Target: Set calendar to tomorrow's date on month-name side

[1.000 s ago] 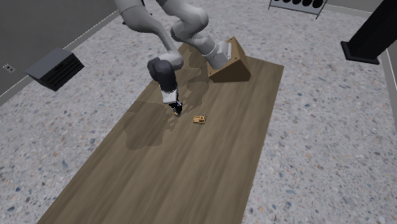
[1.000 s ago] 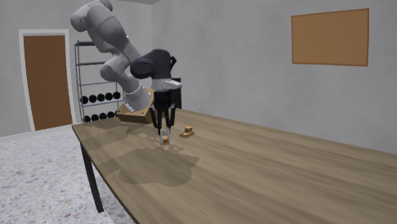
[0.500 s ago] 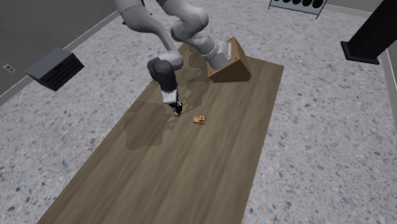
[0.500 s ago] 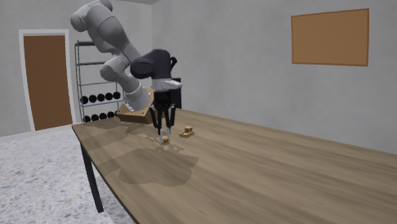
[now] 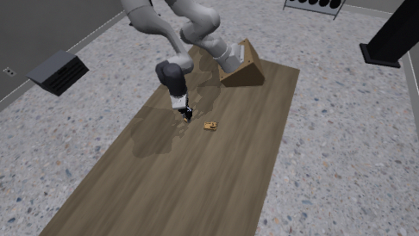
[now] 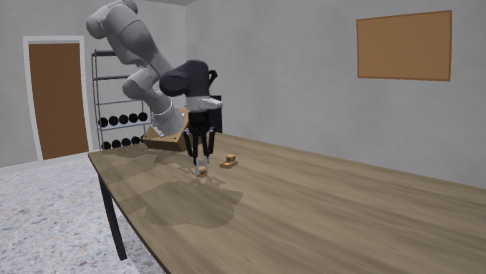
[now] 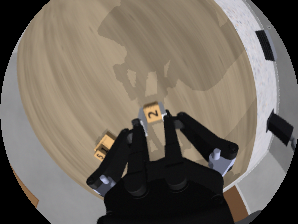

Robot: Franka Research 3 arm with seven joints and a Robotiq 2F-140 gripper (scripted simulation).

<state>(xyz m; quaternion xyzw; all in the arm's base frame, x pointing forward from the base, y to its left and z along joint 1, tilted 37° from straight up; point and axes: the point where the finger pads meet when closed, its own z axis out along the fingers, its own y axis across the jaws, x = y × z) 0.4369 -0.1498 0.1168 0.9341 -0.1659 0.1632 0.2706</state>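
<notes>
The cube is 3 cm below my hand. Round my hand: tray (15 cm to the left, 3 cm below).
</notes>
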